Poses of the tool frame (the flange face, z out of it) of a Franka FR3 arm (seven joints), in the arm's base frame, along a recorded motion.
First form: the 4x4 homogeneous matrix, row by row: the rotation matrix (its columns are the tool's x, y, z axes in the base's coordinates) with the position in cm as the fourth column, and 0 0 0 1 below. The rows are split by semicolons.
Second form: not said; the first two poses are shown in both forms.
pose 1, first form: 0.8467, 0.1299, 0.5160, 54.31; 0.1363, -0.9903, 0.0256, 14.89; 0.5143, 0.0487, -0.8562, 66.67; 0, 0, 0, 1
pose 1, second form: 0.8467, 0.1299, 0.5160, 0.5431; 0.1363, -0.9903, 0.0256, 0.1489; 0.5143, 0.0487, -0.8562, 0.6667; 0, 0, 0, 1
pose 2, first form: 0.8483, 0.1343, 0.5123, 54.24; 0.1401, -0.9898, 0.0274, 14.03; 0.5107, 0.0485, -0.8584, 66.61; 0, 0, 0, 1
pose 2, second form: 0.8483, 0.1343, 0.5123, 0.5424; 0.1401, -0.9898, 0.0274, 0.1403; 0.5107, 0.0485, -0.8584, 0.6661; 0, 0, 0, 1
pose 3, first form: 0.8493, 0.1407, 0.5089, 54.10; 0.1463, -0.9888, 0.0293, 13.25; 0.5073, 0.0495, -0.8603, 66.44; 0, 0, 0, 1
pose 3, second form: 0.8493, 0.1407, 0.5089, 0.5410; 0.1463, -0.9888, 0.0293, 0.1325; 0.5073, 0.0495, -0.8603, 0.6644; 0, 0, 0, 1
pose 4, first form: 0.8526, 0.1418, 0.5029, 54.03; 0.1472, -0.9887, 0.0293, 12.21; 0.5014, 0.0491, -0.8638, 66.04; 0, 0, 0, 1
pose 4, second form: 0.8526, 0.1418, 0.5029, 0.5403; 0.1472, -0.9887, 0.0293, 0.1221; 0.5014, 0.0491, -0.8638, 0.6604; 0, 0, 0, 1
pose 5, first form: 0.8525, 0.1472, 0.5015, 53.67; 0.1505, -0.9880, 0.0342, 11.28; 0.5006, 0.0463, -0.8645, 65.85; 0, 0, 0, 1
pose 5, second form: 0.8525, 0.1472, 0.5015, 0.5367; 0.1505, -0.9880, 0.0342, 0.1128; 0.5006, 0.0463, -0.8645, 0.6585; 0, 0, 0, 1
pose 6, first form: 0.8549, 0.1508, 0.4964, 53.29; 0.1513, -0.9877, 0.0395, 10.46; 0.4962, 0.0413, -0.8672, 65.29; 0, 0, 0, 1
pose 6, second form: 0.8549, 0.1508, 0.4964, 0.5329; 0.1513, -0.9877, 0.0395, 0.1046; 0.4962, 0.0413, -0.8672, 0.6529; 0, 0, 0, 1
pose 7, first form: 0.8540, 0.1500, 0.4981, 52.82; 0.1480, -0.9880, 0.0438, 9.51; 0.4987, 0.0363, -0.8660, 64.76; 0, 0, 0, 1
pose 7, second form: 0.8540, 0.1500, 0.4981, 0.5282; 0.1480, -0.9880, 0.0438, 0.0951; 0.4987, 0.0363, -0.8660, 0.6476; 0, 0, 0, 1
